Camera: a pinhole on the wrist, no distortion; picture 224 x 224 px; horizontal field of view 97.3 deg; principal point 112.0 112.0 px. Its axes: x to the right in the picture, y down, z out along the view. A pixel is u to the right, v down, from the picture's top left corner.
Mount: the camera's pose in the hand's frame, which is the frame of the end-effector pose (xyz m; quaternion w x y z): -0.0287 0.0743 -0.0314 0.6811 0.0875 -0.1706 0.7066
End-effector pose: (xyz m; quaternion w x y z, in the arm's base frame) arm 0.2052 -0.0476 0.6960 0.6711 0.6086 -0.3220 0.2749
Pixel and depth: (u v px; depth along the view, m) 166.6 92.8 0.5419
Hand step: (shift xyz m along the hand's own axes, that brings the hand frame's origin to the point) 0.0001 0.1605 0.5904
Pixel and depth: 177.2 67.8 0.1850
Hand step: 0.0266 0.1229 0.1937
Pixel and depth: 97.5 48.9 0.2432
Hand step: 0.1014 -0.0445 0.2002
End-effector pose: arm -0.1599 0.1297 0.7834 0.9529 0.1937 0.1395 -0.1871
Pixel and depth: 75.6 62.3 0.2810
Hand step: 0.0873 -0.1218 0.2093
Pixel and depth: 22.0 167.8 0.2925
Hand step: -0.2097 -0.2825 0.1243
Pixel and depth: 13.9 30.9 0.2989
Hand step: 0.1998 -0.3074 0.1696
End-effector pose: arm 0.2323 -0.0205 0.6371 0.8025 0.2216 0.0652 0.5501
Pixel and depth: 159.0 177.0 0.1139
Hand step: -0.1187 0.0829 0.0843
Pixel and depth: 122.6 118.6 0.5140
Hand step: -0.1219 -0.0598 0.4603
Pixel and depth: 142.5 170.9 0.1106
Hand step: -0.1083 0.0654 0.0752
